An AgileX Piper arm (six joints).
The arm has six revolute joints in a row. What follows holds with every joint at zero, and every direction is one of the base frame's. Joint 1 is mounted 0.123 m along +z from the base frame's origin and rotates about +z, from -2.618 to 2.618 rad. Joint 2 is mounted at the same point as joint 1 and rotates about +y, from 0 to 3.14 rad. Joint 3 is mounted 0.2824 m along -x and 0.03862 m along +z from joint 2 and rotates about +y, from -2.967 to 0 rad. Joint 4 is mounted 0.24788 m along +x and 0.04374 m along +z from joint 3 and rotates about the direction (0.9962, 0, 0.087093), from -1.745 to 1.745 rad. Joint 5 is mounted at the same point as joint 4 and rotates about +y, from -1.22 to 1.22 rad. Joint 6 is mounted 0.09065 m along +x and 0.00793 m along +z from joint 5 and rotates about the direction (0.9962, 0, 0.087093), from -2.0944 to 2.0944 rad. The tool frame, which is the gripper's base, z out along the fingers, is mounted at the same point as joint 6; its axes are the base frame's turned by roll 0, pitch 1.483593 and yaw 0 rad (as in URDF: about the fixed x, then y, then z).
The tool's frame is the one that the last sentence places.
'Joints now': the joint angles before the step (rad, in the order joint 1, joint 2, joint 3, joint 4, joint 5, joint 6). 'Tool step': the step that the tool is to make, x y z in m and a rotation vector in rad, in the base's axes. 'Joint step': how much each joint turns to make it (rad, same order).
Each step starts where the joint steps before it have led.
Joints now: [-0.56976 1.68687 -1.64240 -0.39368 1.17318 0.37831]
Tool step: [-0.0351 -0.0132 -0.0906 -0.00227 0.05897 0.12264]
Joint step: [-0.10763 -0.05591 0.42941 -0.01683 -0.38701 -0.09397]
